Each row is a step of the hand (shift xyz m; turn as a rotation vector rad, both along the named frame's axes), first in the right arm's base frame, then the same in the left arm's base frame.
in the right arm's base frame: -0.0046 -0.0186 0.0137 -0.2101 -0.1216 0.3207
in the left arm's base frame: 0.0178 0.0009 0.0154 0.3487 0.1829 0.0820
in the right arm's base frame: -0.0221 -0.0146 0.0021 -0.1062 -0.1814 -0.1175
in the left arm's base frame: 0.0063 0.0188 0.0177 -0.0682 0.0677 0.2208
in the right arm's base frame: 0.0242 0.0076 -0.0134 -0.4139 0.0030 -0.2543
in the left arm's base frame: -0.0158 -0.0223 -0.0088 -0.2302 0.4054 0.1366
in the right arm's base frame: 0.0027 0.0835 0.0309 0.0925 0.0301 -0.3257
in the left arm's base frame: 0.0108 0.0140 -0.0873 -0.3276 -0.0858 0.0292
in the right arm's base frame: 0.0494 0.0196 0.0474 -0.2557 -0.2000 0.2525
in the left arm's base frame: 0.0395 -0.0444 -0.0393 0.3023 0.2118 0.1814
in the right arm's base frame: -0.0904 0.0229 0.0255 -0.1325 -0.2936 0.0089
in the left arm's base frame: 0.0234 0.0932 -0.0102 0.0815 0.0716 0.3034
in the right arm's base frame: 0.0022 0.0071 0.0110 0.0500 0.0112 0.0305
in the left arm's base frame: 0.0090 -0.0007 -0.0098 0.0250 -0.0467 -0.0275
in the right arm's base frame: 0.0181 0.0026 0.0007 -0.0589 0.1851 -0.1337
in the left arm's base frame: -0.0007 -0.0172 -0.0062 -0.1698 0.0940 -0.1339
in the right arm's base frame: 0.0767 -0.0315 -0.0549 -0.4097 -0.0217 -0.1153
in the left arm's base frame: -0.0495 -0.0816 0.0279 -0.0896 0.3968 0.1269
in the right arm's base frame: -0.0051 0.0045 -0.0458 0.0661 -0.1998 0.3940
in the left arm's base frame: -0.0454 0.0057 0.0074 0.4260 -0.1031 0.0859
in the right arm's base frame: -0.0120 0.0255 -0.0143 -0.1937 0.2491 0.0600
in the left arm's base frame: -0.0192 0.0168 -0.0186 0.0097 0.2395 -0.2138
